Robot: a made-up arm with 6 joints. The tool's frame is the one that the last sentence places. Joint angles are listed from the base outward.
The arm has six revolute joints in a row. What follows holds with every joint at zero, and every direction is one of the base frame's.
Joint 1 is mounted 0.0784 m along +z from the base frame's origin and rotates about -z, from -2.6 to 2.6 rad.
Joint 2 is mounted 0.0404 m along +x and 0.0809 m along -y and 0.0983 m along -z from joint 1 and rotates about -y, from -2.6 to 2.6 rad.
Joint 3 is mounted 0.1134 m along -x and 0.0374 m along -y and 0.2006 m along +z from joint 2 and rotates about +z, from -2.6 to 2.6 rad.
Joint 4 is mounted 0.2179 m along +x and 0.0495 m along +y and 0.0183 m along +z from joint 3 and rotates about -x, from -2.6 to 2.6 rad.
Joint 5 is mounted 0.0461 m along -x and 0.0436 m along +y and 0.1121 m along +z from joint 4 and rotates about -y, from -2.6 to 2.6 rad.
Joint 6 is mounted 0.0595 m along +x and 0.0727 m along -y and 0.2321 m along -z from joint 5 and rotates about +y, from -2.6 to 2.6 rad.
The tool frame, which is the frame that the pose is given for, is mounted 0.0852 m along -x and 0.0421 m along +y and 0.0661 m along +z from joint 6; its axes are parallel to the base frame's.
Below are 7 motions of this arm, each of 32 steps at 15 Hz.
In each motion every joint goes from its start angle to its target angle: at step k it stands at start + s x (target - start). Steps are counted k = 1, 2, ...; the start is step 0. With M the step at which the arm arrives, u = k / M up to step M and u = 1 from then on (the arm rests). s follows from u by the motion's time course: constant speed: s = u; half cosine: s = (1 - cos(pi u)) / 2; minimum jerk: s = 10 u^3 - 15 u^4 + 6 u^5.
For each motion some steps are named. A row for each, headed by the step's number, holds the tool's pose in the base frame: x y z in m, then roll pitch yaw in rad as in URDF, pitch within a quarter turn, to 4 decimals.
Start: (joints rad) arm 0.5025 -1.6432 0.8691 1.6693 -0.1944 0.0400
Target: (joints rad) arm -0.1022 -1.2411 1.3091 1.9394 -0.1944 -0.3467
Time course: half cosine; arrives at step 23
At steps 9, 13, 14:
9: 0.2326 -0.1029 0.0462 -0.2800 0.6562 1.1971
13: 0.2423 -0.0670 0.0762 -0.4481 0.4318 1.3527
14: 0.2435 -0.0580 0.0833 -0.4872 0.3788 1.4000

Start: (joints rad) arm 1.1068 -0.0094 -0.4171 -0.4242 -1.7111 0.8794
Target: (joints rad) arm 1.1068 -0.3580 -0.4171 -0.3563 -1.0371 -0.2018
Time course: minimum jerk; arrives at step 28
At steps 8, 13, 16, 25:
8: -0.0985 -0.0462 0.2789 2.6320 0.6788 1.2571
13: -0.0855 -0.0671 0.2881 2.4433 1.0499 0.9337
16: -0.0744 -0.0728 0.2885 1.9899 1.2631 0.4129
25: -0.0501 -0.0704 0.2699 0.4864 1.1380 -1.1676

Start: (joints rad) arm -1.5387 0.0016 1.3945 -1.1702 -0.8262 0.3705
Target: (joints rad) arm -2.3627 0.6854 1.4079 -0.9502 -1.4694 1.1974
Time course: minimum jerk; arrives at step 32
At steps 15, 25, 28, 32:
15: 0.0870 -0.1426 0.1676 1.7760 0.7773 -1.0638
25: 0.1870 -0.1295 0.0799 2.7180 0.6405 0.3699
28: 0.1992 -0.1209 0.0682 2.8004 0.5768 0.4894
32: 0.2025 -0.1182 0.0649 2.8219 0.5579 0.5204

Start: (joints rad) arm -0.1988 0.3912 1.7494 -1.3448 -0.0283 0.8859
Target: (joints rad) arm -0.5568 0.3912 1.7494 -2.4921 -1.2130 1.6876
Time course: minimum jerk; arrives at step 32
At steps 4, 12, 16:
4: -0.2622 0.0379 0.1080 1.2540 0.5144 2.8235
12: -0.2706 -0.0126 0.1093 1.6079 0.3011 -2.7731
16: -0.2690 -0.0660 0.1197 1.6473 0.0133 -2.2600

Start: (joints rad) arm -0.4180 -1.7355 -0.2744 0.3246 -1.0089 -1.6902
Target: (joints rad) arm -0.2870 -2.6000 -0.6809 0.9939 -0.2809 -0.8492
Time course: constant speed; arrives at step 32
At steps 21, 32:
21: 0.2511 -0.0545 -0.0129 2.5037 1.2539 -2.5339
32: 0.2411 -0.1237 -0.0941 2.2163 0.8264 -2.5856

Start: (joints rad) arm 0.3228 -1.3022 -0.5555 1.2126 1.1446 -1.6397
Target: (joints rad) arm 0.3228 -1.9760 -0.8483 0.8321 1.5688 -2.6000
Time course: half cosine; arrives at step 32
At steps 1, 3, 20, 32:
1: 0.1895 -0.4161 -0.2562 -0.5842 -0.6884 1.3095
3: 0.1880 -0.4165 -0.2622 -0.5844 -0.7072 1.3134
20: 0.1224 -0.4137 -0.4451 -1.0156 -1.2930 1.7963
32: 0.0888 -0.4048 -0.5077 -2.1748 -1.3593 2.9643

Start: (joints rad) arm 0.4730 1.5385 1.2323 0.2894 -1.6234 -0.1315
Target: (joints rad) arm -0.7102 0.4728 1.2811 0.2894 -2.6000 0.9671
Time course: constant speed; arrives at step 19
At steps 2, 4, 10, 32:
2: -0.3624 0.0543 -0.1768 -1.2241 -0.0827 -0.5751
4: -0.3830 0.0257 -0.1273 -1.2665 0.0925 -0.6570
10: -0.3820 -0.0930 0.0251 -1.7103 0.3907 -1.0273
32: -0.2221 -0.2387 0.2345 -2.3886 -0.1833 -1.4087

